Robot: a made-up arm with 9 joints. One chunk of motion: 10 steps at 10 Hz.
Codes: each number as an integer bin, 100 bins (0 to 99) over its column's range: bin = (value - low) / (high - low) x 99, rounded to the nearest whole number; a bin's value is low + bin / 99 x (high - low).
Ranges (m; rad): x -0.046..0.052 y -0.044..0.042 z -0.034..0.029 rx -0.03..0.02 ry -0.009..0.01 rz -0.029..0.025
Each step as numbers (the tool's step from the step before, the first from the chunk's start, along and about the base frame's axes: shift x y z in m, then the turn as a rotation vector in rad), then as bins.
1 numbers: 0.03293 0.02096 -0.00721 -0.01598 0.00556 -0.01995
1 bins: 80 75 42 28 76 17
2 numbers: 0.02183 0.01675 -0.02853 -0.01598 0.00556 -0.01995
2 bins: 69 70 9 28 76 17
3 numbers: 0.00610 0.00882 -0.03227 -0.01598 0.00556 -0.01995
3 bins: 53 61 3 28 76 17
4 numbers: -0.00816 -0.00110 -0.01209 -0.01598 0.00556 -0.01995
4 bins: 38 49 34 28 76 17
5 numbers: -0.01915 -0.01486 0.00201 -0.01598 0.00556 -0.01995
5 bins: 27 34 57 28 76 17
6 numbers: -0.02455 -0.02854 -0.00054 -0.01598 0.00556 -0.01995
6 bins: 22 18 53 28 76 17
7 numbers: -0.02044 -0.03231 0.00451 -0.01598 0.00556 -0.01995
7 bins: 26 13 61 28 76 17
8 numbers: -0.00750 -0.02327 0.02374 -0.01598 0.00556 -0.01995
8 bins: 39 24 91 28 76 17
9 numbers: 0.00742 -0.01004 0.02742 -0.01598 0.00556 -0.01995
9 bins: 54 39 97 28 76 17
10 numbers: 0.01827 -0.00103 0.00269 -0.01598 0.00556 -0.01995
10 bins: 65 49 58 28 76 17
